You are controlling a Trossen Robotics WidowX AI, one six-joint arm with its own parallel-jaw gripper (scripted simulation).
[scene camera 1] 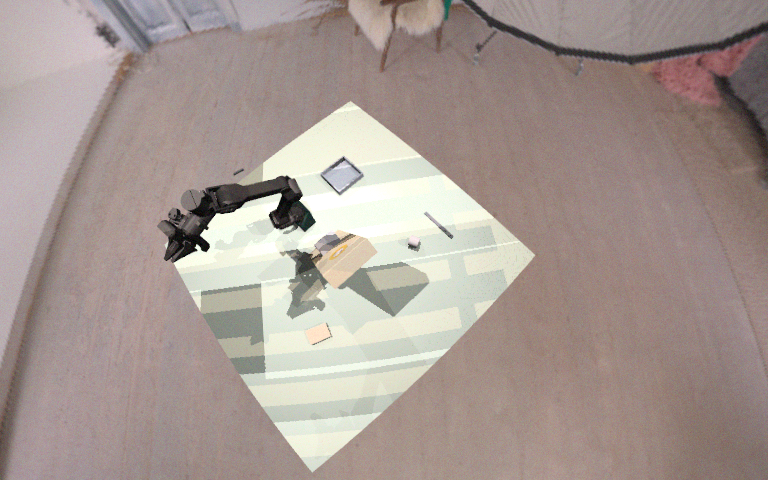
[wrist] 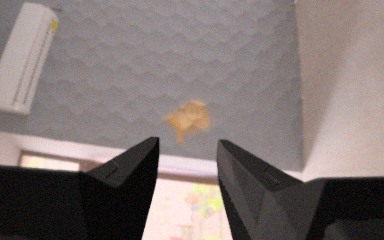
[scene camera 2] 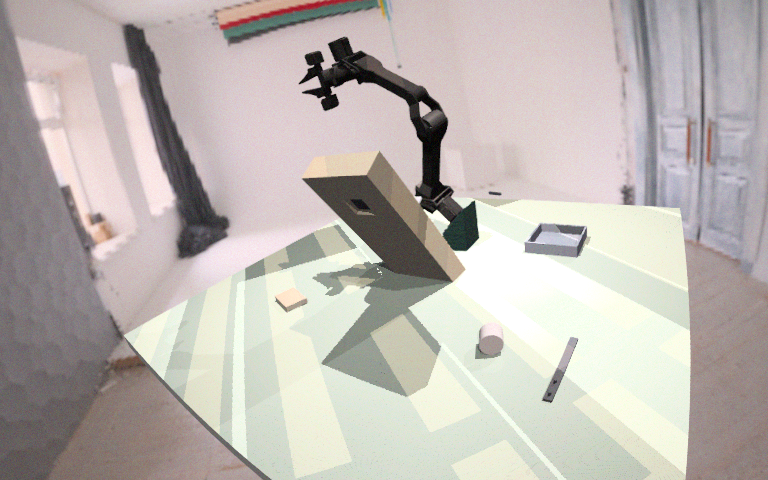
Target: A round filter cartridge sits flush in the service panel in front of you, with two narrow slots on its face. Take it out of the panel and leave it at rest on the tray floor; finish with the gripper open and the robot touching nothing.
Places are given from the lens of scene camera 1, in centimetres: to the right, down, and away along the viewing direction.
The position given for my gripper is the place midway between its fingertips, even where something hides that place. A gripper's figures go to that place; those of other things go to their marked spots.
my gripper [scene camera 1: 168, 261]: -61, 6, 75
tan service panel [scene camera 1: 357, 250]: -8, 3, 93
grey tray [scene camera 1: 342, 174]: -20, -32, 146
The marked spots on the tan service panel and the grey tray are 64 cm apart.
